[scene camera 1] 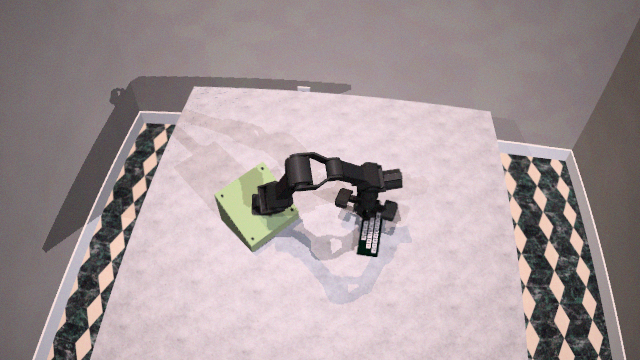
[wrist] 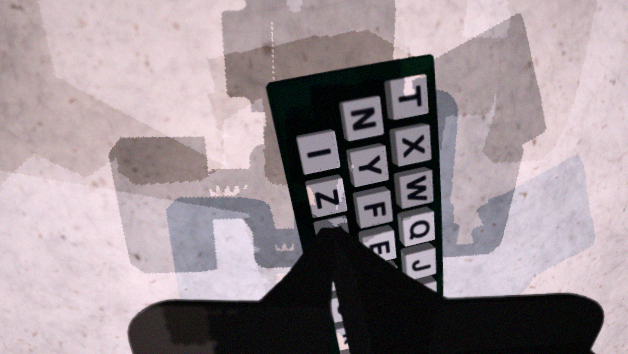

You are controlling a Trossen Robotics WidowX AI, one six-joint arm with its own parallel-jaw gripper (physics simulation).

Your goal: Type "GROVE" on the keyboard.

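Pixels of known places: gripper, fingertip midpoint: (scene camera 1: 366, 219) (wrist: 330, 237); arm's base, link origin: (scene camera 1: 262, 205).
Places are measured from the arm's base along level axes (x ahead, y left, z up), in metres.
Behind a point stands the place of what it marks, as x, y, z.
The small dark green keyboard (scene camera 1: 367, 253) {0.297, -0.182, -0.071} (wrist: 300, 95) {0.339, -0.004, -0.071} lies on the table with white letter keys in three rows. In the wrist view, the E key (wrist: 380, 246) {0.336, -0.073, -0.066} is partly covered by the right finger. The F key (wrist: 374, 209) {0.342, -0.056, -0.066}, Z key (wrist: 326, 196) {0.328, -0.041, -0.065}, Q key (wrist: 419, 227) {0.355, -0.075, -0.066} and J key (wrist: 419, 262) {0.348, -0.091, -0.066} show around the fingers. My gripper (scene camera 1: 365, 217) {0.320, -0.060, -0.070} (wrist: 330, 237) {0.320, -0.060, -0.070} is shut and empty, with its tips over the partly hidden key beside Z. Whether they touch it, I cannot tell. The fingers hide the keyboard's lower part; the G, R, O and V keys cannot be made out.
The light green block (scene camera 1: 240, 215) {-0.069, -0.034, 0.006} under the arm's base stands on the pale table (scene camera 1: 240, 310) {-0.106, -0.310, -0.081}, left of the keyboard. The black arm (scene camera 1: 345, 171) {0.213, -0.154, 0.297} arches from it over to the keyboard. Shadows of the arm lie around the keyboard.
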